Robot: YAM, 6 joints.
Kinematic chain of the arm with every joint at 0, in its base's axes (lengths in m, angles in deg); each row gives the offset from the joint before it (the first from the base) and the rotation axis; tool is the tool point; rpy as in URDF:
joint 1: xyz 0 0 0.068 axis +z
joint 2: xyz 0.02 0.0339 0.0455 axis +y
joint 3: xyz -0.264 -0.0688 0 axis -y
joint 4: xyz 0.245 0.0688 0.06 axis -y
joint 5: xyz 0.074 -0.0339 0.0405 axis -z
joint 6: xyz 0.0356 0 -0.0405 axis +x
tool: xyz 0 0 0 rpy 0 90 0
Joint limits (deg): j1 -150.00..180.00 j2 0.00..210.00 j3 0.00..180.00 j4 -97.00..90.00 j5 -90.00..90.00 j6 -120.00..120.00
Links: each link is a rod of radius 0.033 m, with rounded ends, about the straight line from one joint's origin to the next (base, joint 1, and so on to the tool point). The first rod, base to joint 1, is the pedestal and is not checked.
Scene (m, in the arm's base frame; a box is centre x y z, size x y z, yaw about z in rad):
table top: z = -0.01
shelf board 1: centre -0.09 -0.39 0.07 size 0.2 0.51 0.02 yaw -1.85
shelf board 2: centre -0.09 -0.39 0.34 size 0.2 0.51 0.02 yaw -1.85
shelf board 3: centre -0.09 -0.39 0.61 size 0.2 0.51 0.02 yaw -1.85
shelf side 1: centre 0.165 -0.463 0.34 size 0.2 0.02 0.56 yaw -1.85
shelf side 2: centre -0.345 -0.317 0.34 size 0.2 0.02 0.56 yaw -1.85
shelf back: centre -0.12 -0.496 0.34 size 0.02 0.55 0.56 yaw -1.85
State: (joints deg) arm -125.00 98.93 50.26 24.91 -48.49 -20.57
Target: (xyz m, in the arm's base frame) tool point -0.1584 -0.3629 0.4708
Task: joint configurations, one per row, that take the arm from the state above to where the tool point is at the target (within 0.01 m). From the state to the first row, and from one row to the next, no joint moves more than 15 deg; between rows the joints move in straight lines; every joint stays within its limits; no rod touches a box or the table.
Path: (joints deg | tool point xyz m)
1: -129.51 87.65 40.83 22.93 -50.57 -20.57 | -0.1753 -0.2558 0.2006
2: -134.01 76.38 31.41 20.95 -52.65 -20.57 | -0.1609 -0.2073 0.2005
3: -138.52 65.10 21.98 18.97 -54.73 -20.57 | -0.1418 -0.1642 0.1906
4: -136.03 61.27 34.91 21.64 -52.53 -20.57 | -0.1492 -0.1832 0.2821
5: -133.55 57.44 47.83 24.30 -50.33 -20.57 | -0.1338 -0.1805 0.3788
6: -131.07 53.62 60.75 26.96 -48.14 -20.57 | -0.0983 -0.1531 0.4708
7: -127.57 64.89 69.52 28.22 -46.79 -20.57 | -0.1197 -0.1981 0.4855
8: -124.07 76.17 78.30 29.48 -45.44 -20.57 | -0.1380 -0.2493 0.4908
9: -120.58 87.45 87.07 30.74 -44.10 -20.57 | -0.1514 -0.3049 0.4859
10: -117.08 98.72 95.84 32.00 -42.75 -20.57 | -0.1584 -0.3629 0.4708

